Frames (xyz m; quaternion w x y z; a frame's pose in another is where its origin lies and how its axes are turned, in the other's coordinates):
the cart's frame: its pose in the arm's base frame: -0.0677 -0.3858 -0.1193 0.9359 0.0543 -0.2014 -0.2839
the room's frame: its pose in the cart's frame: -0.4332 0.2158 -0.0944 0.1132 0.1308 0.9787 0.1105
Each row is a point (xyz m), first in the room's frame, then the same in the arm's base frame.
Working: the room's frame: its pose in the arm's base frame: -0.2475 0.0324 -0.3088 0.3273 0.3842 0.8500 0.1508

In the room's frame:
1: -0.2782 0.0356 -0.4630
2: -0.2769 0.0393 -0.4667
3: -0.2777 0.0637 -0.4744
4: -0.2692 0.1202 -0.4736
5: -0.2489 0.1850 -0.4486
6: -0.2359 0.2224 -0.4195
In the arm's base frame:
1: -0.4025 -0.1555 0.1746
2: -0.4036 -0.1521 0.1786
3: -0.3949 -0.1366 0.1971
4: -0.3672 -0.0930 0.2214
5: -0.3244 -0.0349 0.2269
6: -0.2905 -0.0003 0.2186

